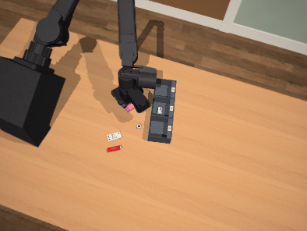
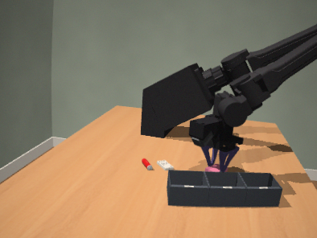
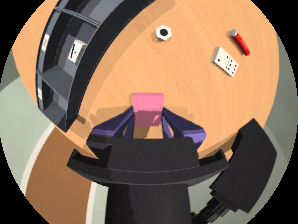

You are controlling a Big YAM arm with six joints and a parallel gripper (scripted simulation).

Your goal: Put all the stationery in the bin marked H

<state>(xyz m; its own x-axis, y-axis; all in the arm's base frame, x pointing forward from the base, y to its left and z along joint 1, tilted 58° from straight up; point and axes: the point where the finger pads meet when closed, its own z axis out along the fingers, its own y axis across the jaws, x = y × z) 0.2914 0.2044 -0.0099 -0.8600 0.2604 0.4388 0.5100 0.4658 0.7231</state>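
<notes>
My hand is 13 cm short of the dark three-part bin row, 3 cm to the right of it and 1 cm below it. The rest, counted from my hand: black-and-white ring (8 cm ahead, 6 cm to the right, 1 cm below); white domino-like tile (1 cm ahead, 14 cm to the right, 1 cm below); pink sticky-note pad (right at my hand).
</notes>
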